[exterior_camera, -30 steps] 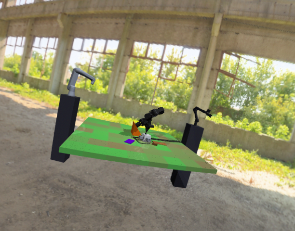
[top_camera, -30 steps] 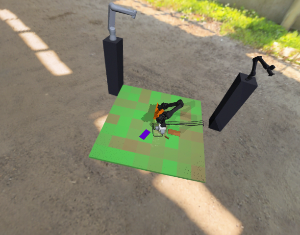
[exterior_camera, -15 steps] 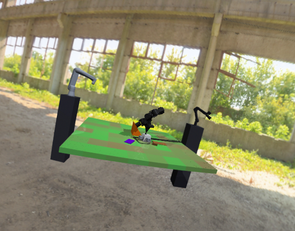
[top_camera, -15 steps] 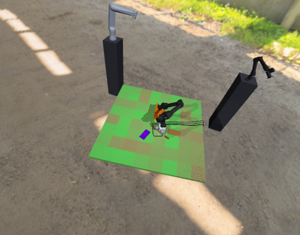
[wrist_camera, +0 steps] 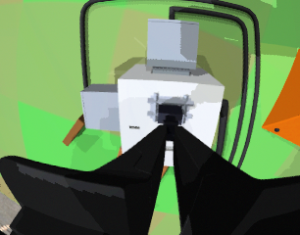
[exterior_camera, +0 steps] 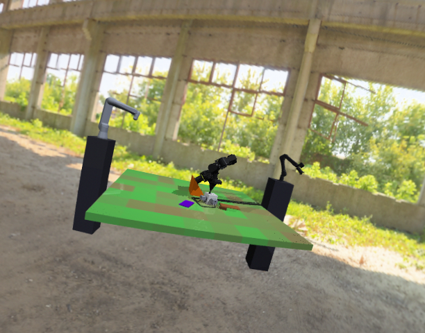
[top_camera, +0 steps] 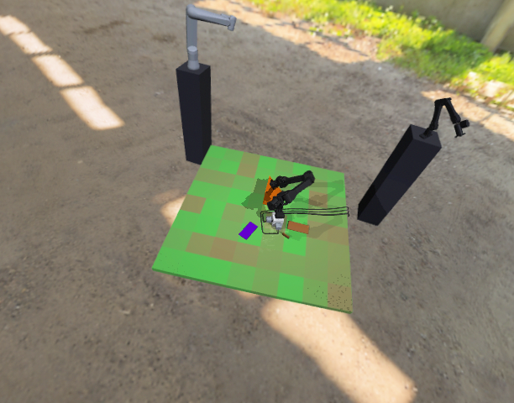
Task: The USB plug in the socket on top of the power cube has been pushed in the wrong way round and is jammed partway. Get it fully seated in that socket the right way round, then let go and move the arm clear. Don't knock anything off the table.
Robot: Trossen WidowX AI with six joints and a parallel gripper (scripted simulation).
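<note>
Right now the black USB plug is 20 mm below my gripper tip. Round my gripper tip: orange-brown flat block (180 mm to the left, 100 mm below, 20 mm behind); brown stick (110 mm to the left, 90 mm below, 90 mm ahead); metal USB socket (30 mm below).
</note>
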